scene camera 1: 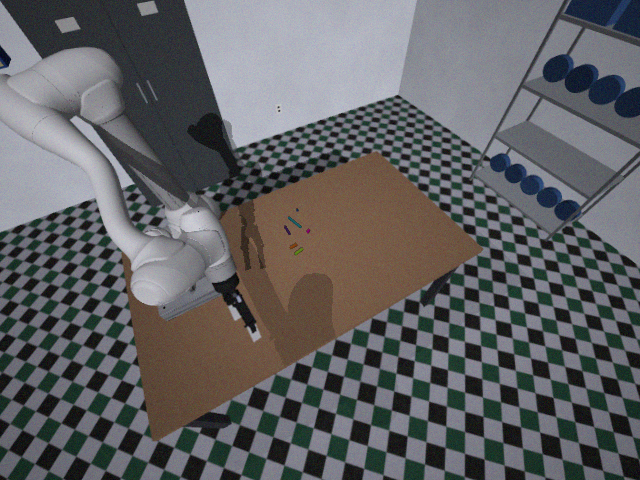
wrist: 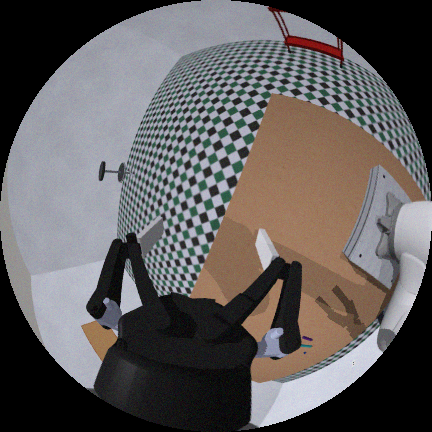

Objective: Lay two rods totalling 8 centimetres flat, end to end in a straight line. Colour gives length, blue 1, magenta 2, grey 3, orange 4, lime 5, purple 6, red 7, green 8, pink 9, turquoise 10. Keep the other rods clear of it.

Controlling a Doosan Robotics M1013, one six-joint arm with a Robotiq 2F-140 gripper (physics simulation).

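Seen in the pictures: gripper, fingertip midpoint: (scene camera 1: 247, 328) (wrist: 208, 231); arm's base, origin of the base link: (wrist: 396, 229).
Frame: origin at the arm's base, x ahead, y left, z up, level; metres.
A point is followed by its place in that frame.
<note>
A purple rod (scene camera 1: 287, 230) @(x 0.539, y -0.079, z -0.061 m) (wrist: 307, 338) @(x 0.539, y -0.072, z -0.063 m) and a magenta rod (scene camera 1: 308, 230) @(x 0.624, y -0.152, z -0.062 m) lie apart on the table. A turquoise rod (scene camera 1: 294, 222) @(x 0.601, y -0.058, z -0.064 m) (wrist: 306, 345) @(x 0.599, y -0.034, z -0.065 m) lies near both, its near end reaching between them. A small blue rod (scene camera 1: 297, 209) @(x 0.669, y 0.004, z -0.061 m) (wrist: 305, 353) @(x 0.666, y 0.004, z -0.064 m) lies behind it. An orange rod (scene camera 1: 293, 245) @(x 0.505, y -0.177, z -0.061 m) and a lime rod (scene camera 1: 298, 251) @(x 0.503, y -0.222, z -0.062 m) lie side by side nearer the front, with a small gap. My gripper (scene camera 1: 245, 323) @(x 0.103, y -0.500, z 0.202 m) (wrist: 208, 231) @(x 0.103, y -0.500, z 0.202 m) is open and empty, above the front left part of the table, well away from the rods. Magenta, orange and lime do not show in the wrist view.
The brown table (scene camera 1: 392, 206) @(x 1.095, y -0.326, z -0.071 m) (wrist: 300, 150) @(x -0.134, y -0.397, z -0.071 m) carries the arm's grey base plate (scene camera 1: 188, 304) @(x -0.044, y -0.149, z -0.020 m) (wrist: 367, 230) @(x 0.039, y -0.151, z 0.005 m) at its left. A dark cabinet (scene camera 1: 170, 77) stands behind the arm. A shelf rack (scene camera 1: 558, 87) with blue items stands at the right. Arm shadows fall left of the rods.
</note>
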